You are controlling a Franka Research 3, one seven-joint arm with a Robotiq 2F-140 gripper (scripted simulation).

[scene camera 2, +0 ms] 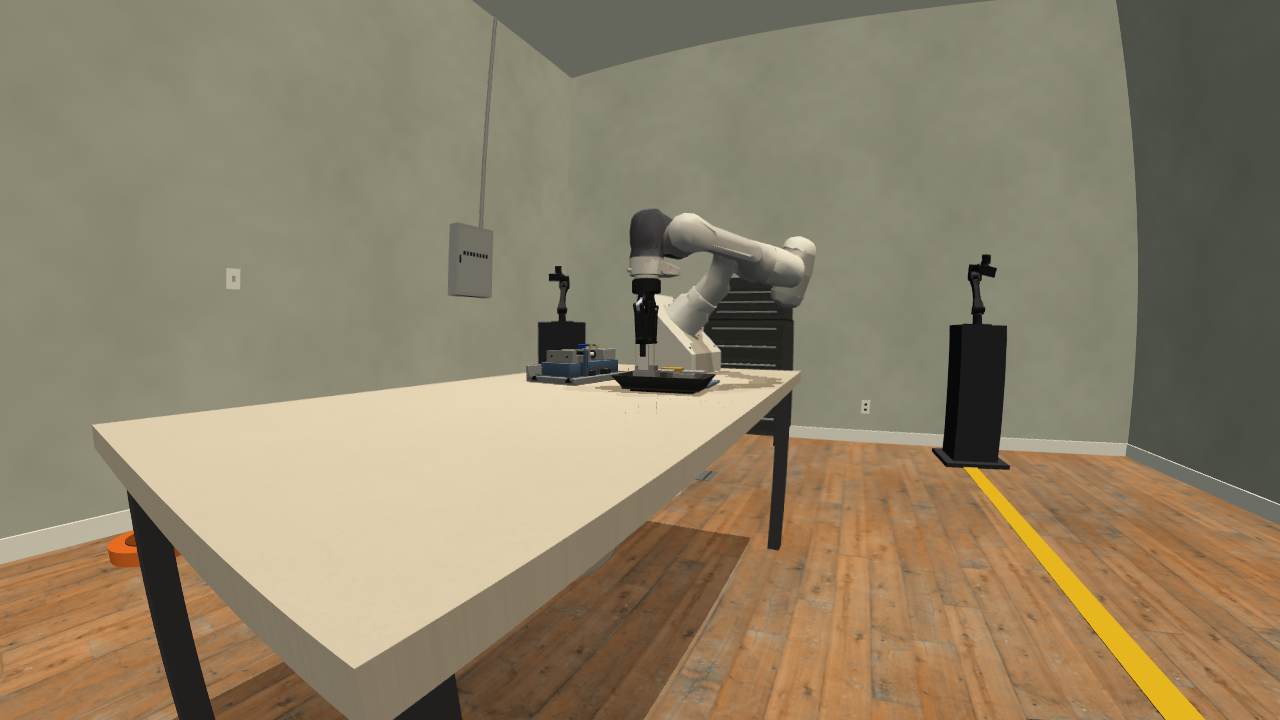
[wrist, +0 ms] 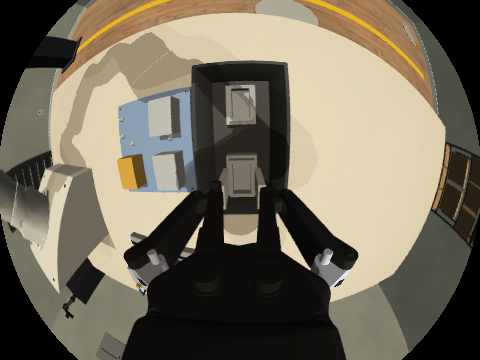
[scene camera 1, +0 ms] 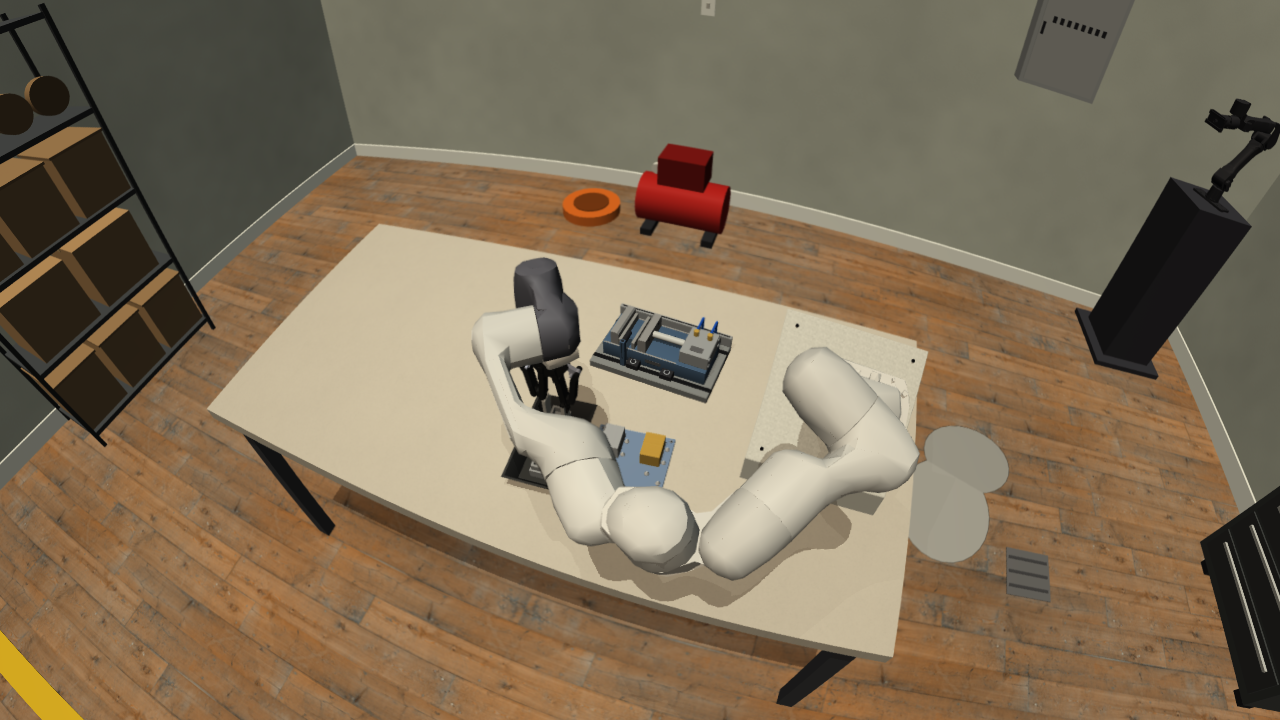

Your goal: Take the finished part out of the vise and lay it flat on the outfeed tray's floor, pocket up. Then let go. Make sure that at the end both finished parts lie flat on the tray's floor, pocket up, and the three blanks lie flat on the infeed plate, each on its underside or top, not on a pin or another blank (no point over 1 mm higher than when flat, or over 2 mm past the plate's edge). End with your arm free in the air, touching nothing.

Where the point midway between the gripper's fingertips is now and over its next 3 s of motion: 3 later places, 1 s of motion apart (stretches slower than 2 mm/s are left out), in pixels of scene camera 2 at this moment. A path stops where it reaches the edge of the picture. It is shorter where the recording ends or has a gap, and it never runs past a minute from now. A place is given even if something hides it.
My gripper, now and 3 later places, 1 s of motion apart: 646,369; 645,371; 646,374; 643,341
